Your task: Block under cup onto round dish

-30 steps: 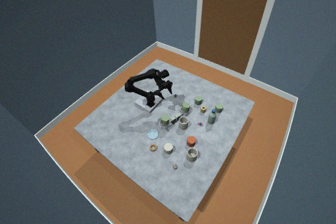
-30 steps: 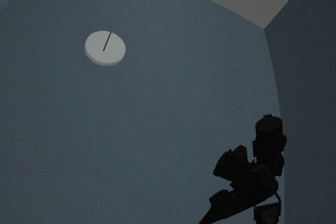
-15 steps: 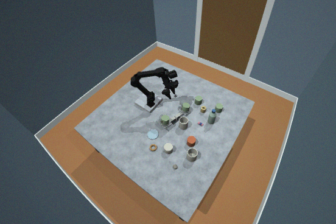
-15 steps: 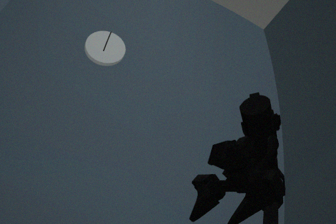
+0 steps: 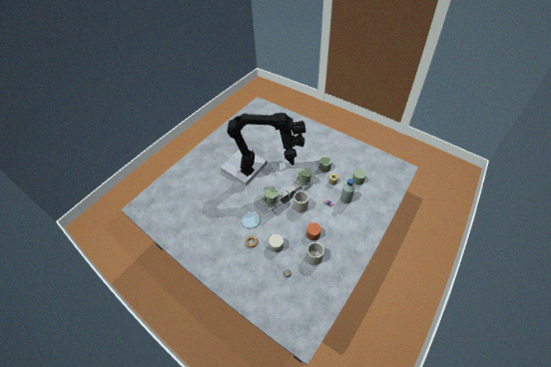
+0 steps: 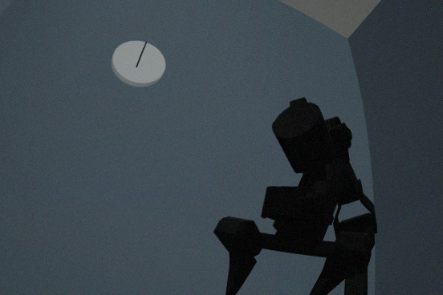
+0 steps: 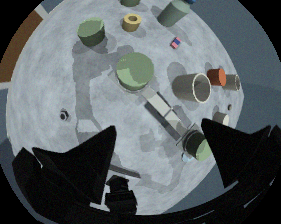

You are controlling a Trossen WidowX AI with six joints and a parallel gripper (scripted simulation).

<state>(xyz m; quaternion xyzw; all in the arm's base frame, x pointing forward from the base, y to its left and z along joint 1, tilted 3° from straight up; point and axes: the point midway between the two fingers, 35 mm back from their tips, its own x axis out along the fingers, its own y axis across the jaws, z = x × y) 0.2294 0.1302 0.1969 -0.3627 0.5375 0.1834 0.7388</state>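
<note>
The teal block is 150 mm below my gripper tip, 50 mm ahead of it and 40 mm to the left of it. From my gripper tip the other things lie so: green bottle 310 mm ahead, 100 mm to the left, 80 mm below; yellow ring 180 mm ahead, 170 mm below, 160 mm to the left; small balance 160 mm below, 90 mm to the right, 40 mm ahead.
</note>
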